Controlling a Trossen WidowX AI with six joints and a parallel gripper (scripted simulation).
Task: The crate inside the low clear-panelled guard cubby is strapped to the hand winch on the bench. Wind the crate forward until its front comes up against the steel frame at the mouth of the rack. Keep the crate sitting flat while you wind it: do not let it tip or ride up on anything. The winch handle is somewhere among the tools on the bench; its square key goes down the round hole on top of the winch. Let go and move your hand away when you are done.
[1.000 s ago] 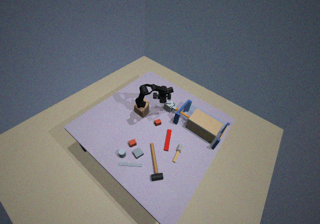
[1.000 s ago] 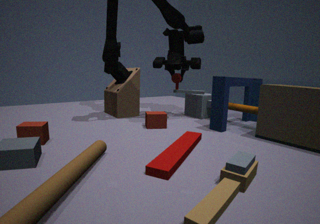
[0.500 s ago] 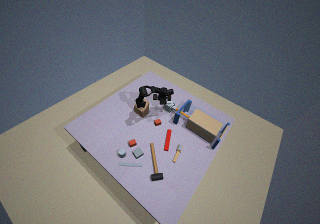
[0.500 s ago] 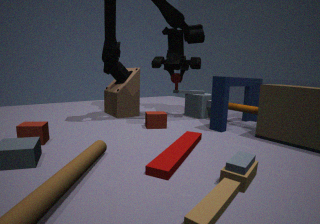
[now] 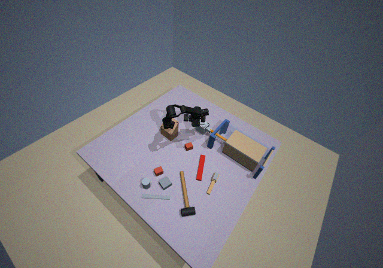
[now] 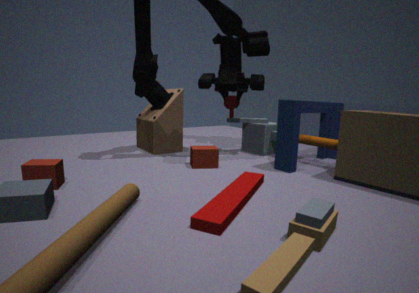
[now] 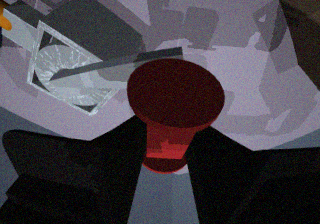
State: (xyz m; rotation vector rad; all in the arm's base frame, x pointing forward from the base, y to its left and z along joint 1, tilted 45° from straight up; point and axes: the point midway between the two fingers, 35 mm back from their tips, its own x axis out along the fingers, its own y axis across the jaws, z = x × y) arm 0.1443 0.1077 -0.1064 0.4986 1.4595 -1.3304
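The winch handle lies 3 cm below my gripper tip, 3 cm ahead of it and 2 cm to the left of it. From my gripper tip the other things lie so: red knob: 1 cm to the right, 1 cm ahead; then blue front frame: 23 cm ahead, 4 cm to the left, 3 cm below; then grey winch: 10 cm below, 6 cm to the left, 6 cm ahead.
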